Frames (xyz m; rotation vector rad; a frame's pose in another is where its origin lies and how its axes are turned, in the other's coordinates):
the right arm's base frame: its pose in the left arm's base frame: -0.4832 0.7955 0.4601 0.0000 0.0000 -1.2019
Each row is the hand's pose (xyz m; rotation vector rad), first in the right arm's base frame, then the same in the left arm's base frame.
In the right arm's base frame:
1: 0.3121 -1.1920 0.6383 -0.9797 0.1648 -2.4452
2: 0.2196 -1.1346 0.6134 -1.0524 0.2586 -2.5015
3: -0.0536 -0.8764 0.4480 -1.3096 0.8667 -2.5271
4: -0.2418 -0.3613 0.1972 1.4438 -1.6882 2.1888
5: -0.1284 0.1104 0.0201 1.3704 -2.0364 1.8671
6: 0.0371 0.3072 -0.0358 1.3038 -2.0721 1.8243
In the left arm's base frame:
1: -1.4825 0.0746 1.0984 0.6956 -0.6713 2.3349
2: -1.4623 0.1816 1.0735 0.6751 -0.7561 2.2337
3: -1.3200 0.5295 0.9081 0.4977 -1.2274 1.8761
4: -0.9074 0.8908 0.6573 0.1911 -1.7864 1.4437
5: -0.4265 0.9551 0.4802 -0.0176 -2.0451 1.2412
6: -0.1833 0.8717 0.4243 -0.0806 -2.0498 1.1968

